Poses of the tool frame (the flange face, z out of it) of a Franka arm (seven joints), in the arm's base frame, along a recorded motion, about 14 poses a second.
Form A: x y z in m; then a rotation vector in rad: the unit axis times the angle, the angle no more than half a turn.
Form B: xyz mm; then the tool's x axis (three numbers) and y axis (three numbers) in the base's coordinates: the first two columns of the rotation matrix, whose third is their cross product. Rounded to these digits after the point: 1 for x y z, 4 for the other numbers.
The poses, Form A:
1: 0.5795 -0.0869 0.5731 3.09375 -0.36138 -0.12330
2: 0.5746 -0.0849 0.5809 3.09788 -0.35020 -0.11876
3: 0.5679 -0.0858 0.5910 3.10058 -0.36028 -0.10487
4: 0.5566 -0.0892 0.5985 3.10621 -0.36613 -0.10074
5: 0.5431 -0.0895 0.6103 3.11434 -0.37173 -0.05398
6: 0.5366 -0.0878 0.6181 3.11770 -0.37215 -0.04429
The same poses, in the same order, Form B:
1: 579.5 -86.9 573.1 0.9700 -0.2310 -0.0757 -0.2291 -0.9728 0.0334
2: 574.6 -84.9 580.9 0.9719 -0.2237 -0.0731 -0.2221 -0.9746 0.0301
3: 567.9 -85.8 591.0 0.9711 -0.2296 -0.0645 -0.2284 -0.9732 0.0260
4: 556.6 -89.2 598.5 0.9706 -0.2327 -0.0625 -0.2319 -0.9725 0.0197
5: 543.1 -89.5 610.3 0.9713 -0.2354 -0.0336 -0.2352 -0.9719 0.0087
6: 536.6 -87.8 618.1 0.9715 -0.2354 -0.0278 -0.2353 -0.9719 0.0048
